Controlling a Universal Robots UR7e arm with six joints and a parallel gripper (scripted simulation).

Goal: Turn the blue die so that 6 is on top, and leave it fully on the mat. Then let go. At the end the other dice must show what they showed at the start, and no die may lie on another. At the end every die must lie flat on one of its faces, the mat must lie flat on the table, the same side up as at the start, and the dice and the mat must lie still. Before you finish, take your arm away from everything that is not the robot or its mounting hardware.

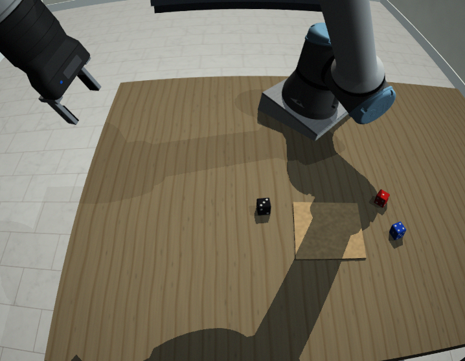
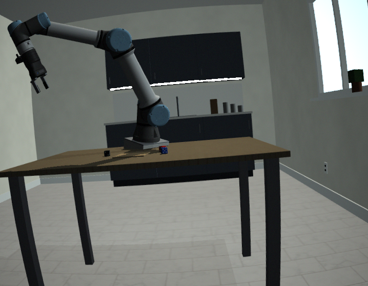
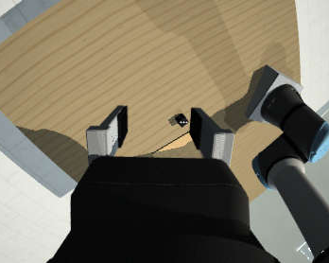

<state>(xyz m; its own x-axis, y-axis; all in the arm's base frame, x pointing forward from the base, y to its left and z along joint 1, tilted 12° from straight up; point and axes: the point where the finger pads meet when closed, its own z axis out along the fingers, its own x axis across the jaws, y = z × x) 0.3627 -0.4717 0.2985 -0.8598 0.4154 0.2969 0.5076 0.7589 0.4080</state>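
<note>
The black die is 8 cm behind my hand, 27 cm to the left of it and 33 cm below it. Also, from my hand: blue die: 54 cm to the left, 33 cm below; then red die: 9 cm behind, 53 cm to the left, 33 cm below; then tan mat: 3 cm behind, 40 cm to the left, 35 cm below.
</note>
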